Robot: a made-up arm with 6 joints. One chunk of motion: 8 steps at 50 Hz.
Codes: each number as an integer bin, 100 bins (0 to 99) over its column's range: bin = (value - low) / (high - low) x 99, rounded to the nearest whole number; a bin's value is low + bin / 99 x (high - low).
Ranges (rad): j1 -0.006..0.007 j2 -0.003..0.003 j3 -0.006..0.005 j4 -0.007..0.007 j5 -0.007..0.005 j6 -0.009..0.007
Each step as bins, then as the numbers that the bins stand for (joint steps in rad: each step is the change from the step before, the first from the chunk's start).
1 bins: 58 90 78 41 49 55
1 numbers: 0.00162 0.00245 0.00267 -0.00120 -0.00106 -0.00011
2 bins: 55 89 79 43 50 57
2 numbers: 0.00122 0.00239 0.00278 -0.00092 -0.00094 0.00021
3 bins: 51 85 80 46 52 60
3 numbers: 0.00070 0.00215 0.00289 -0.00049 -0.00070 0.00070
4 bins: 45 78 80 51 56 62
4 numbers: -0.00009 0.00173 0.00289 0.00021 -0.00021 0.00102
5 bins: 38 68 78 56 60 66
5 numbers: -0.00101 0.00112 0.00267 0.00092 0.00027 0.00167
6 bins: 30 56 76 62 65 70
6 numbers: -0.00206 0.00039 0.00244 0.00177 0.00088 0.00231
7 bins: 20 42 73 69 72 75
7 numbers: -0.00337 -0.00045 0.00211 0.00276 0.00173 0.00312
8 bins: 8 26 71 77 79 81
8 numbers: -0.00495 -0.00142 0.00189 0.00389 0.00258 0.00409
